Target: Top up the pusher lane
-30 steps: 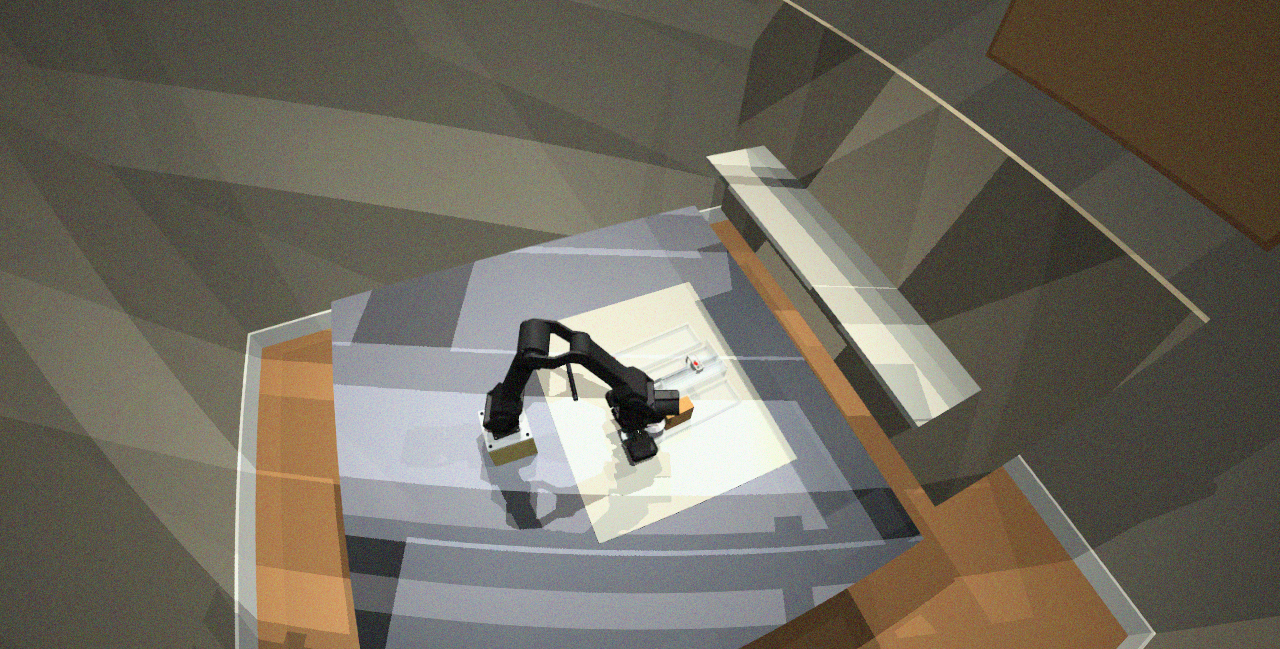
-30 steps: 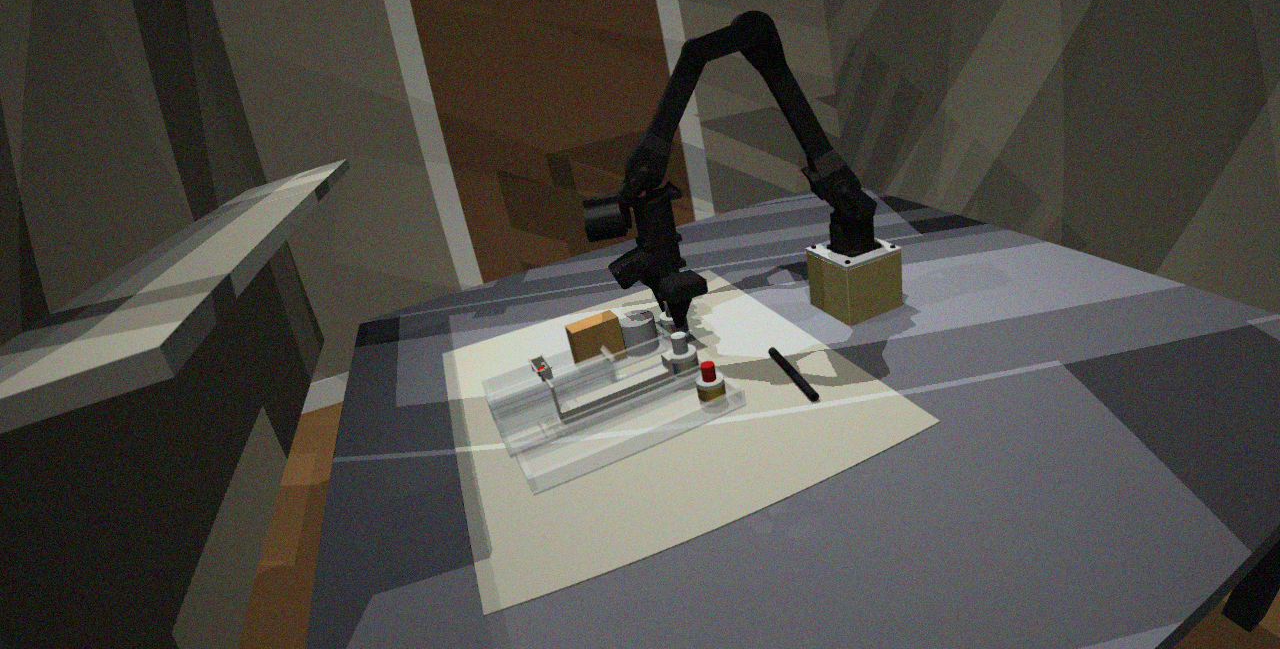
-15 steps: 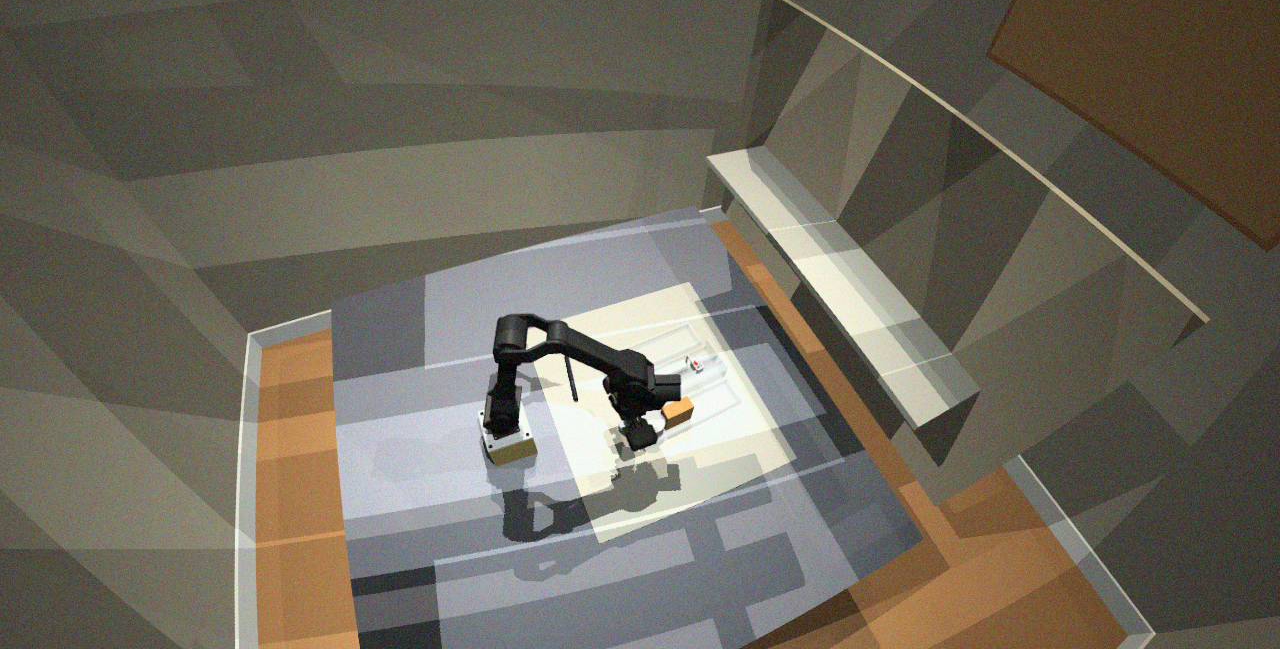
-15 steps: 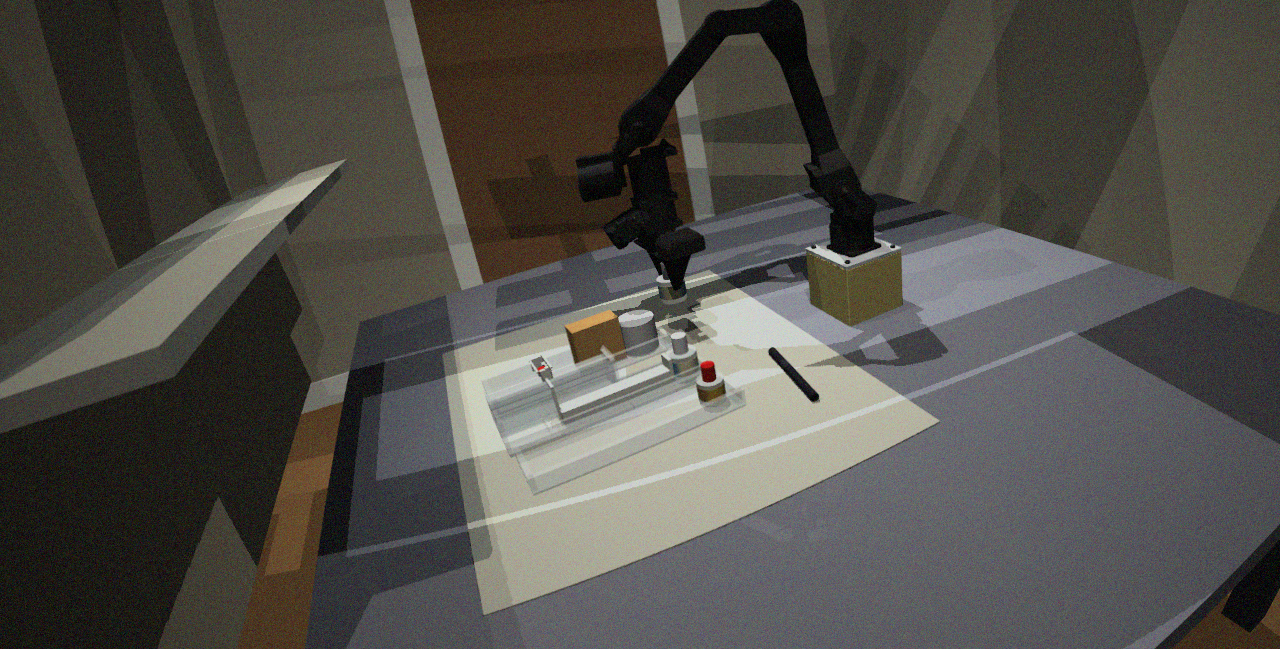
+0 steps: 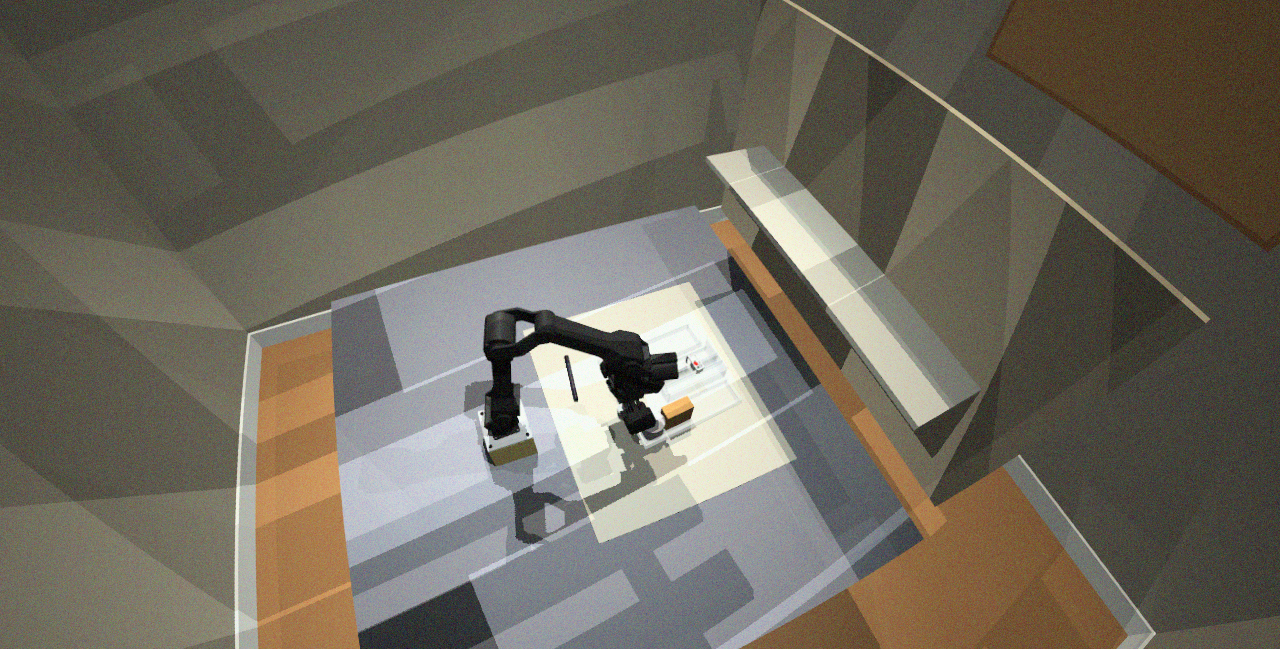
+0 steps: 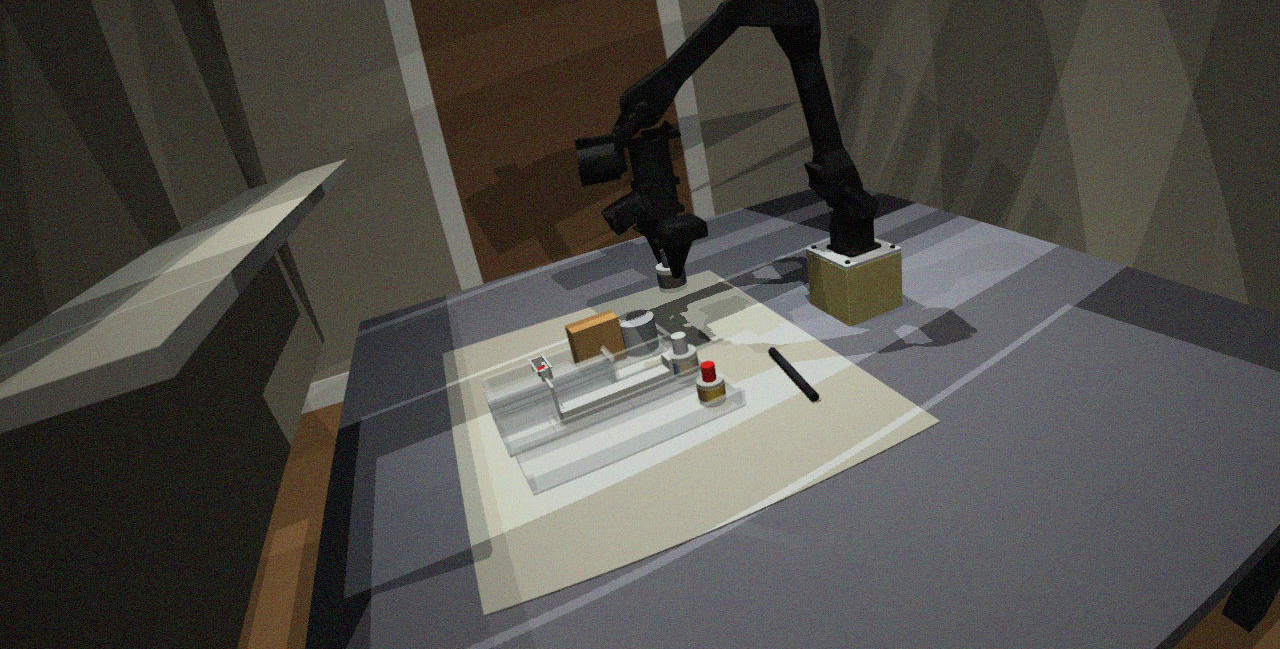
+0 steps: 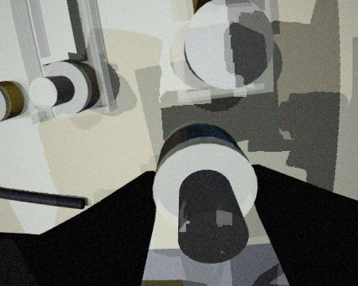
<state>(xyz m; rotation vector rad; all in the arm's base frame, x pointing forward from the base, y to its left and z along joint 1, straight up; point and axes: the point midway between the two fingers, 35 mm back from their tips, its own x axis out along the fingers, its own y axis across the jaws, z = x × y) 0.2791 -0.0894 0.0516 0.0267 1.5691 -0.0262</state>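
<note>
The cream mat lies 12 cm below my gripper tip, 11 cm ahead of it and 7 cm to the left of it. Also, from my gripper tip: wide grey cylinder (9 cm below, 6 cm ahead, 3 cm to the right); brown box (13 cm ahead, 8 cm below, 3 cm to the right); pusher plate (16 cm ahead, 7 cm to the left, 7 cm below).
</note>
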